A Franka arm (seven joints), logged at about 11 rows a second.
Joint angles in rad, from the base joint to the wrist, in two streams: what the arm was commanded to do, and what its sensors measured. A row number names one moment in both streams.
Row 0, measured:
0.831, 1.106, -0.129, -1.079, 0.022, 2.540, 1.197
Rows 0 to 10, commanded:
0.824, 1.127, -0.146, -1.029, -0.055, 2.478, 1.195
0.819, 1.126, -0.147, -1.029, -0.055, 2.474, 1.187
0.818, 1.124, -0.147, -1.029, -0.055, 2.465, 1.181
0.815, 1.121, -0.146, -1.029, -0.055, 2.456, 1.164
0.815, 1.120, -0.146, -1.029, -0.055, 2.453, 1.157
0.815, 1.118, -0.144, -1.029, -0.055, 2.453, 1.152
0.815, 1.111, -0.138, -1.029, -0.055, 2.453, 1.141
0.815, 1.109, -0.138, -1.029, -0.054, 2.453, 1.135
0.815, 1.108, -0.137, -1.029, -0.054, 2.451, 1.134
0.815, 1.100, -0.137, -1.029, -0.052, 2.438, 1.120
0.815, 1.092, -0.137, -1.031, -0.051, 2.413, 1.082
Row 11, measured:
0.823, 1.105, -0.150, -1.042, -0.037, 2.452, 1.121
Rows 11 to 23, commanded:
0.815, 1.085, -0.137, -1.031, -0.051, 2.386, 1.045
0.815, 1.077, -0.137, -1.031, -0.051, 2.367, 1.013
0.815, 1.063, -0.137, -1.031, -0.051, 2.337, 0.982
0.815, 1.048, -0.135, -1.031, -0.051, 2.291, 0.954
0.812, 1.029, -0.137, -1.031, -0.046, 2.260, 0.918
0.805, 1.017, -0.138, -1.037, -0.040, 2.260, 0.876
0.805, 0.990, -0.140, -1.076, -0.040, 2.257, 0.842
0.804, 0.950, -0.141, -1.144, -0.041, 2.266, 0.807
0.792, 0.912, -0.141, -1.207, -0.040, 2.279, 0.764
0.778, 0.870, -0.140, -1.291, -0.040, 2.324, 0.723
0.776, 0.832, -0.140, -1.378, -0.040, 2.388, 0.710
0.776, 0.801, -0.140, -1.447, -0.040, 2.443, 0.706
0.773, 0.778, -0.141, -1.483, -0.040, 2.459, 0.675
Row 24, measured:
0.775, 0.885, -0.152, -1.326, -0.037, 2.414, 0.713
